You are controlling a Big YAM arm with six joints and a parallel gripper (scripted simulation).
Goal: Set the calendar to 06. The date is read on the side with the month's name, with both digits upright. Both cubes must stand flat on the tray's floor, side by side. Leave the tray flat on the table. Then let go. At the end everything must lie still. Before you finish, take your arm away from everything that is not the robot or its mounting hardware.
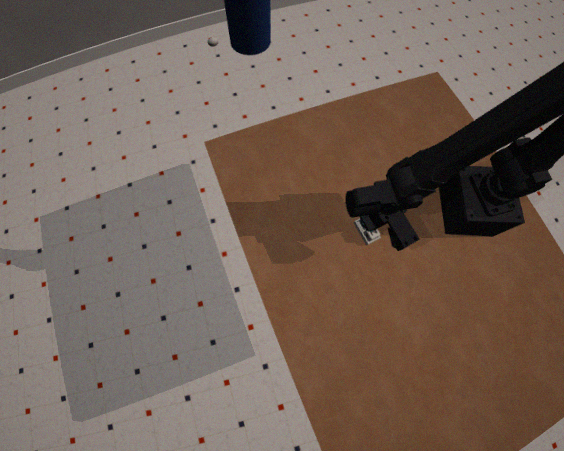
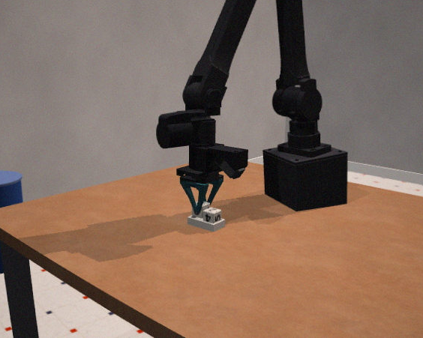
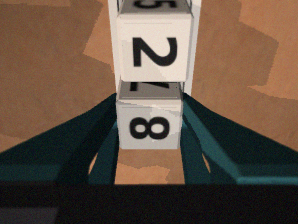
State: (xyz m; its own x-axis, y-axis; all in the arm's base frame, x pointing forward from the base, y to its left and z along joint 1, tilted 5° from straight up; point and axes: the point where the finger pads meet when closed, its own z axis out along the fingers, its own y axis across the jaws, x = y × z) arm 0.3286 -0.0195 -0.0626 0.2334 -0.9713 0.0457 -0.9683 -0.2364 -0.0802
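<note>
Right now the white tray is 20 mm to the left of my hand and 30 mm below it. Also, from my hand: white digit cube 10 mm below.
</note>
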